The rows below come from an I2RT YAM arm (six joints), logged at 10 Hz.
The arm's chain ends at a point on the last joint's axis. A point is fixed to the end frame.
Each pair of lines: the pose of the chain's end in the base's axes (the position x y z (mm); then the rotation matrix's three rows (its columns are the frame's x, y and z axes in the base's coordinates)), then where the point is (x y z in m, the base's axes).
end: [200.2 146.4 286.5], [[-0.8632 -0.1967 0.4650], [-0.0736 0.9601 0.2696], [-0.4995 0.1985 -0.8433]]
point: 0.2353 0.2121 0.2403
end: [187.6 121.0 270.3], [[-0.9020 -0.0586 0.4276], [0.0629 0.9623 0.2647], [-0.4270 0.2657 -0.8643]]
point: 0.2269 0.1848 0.2248
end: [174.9 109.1 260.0], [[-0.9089 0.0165 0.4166], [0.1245 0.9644 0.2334], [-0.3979 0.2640 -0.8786]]
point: 0.2170 0.1700 0.2130
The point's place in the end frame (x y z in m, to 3 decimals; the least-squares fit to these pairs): -0.012 0.047 0.073
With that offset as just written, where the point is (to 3 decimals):
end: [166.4 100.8 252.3], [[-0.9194 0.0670 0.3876], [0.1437 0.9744 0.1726], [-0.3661 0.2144 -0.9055]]
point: 0.209 0.157 0.201
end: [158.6 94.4 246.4], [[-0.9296 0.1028 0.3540], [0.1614 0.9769 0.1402], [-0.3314 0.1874 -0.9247]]
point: 0.200 0.149 0.192
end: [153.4 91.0 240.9], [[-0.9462 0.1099 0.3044], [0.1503 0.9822 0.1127], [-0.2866 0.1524 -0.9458]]
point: 0.192 0.144 0.182
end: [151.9 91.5 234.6], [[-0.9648 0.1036 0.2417], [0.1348 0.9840 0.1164], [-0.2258 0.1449 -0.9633]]
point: 0.186 0.145 0.174
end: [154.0 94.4 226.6], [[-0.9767 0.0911 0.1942], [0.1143 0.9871 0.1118], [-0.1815 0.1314 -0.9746]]
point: 0.184 0.148 0.164
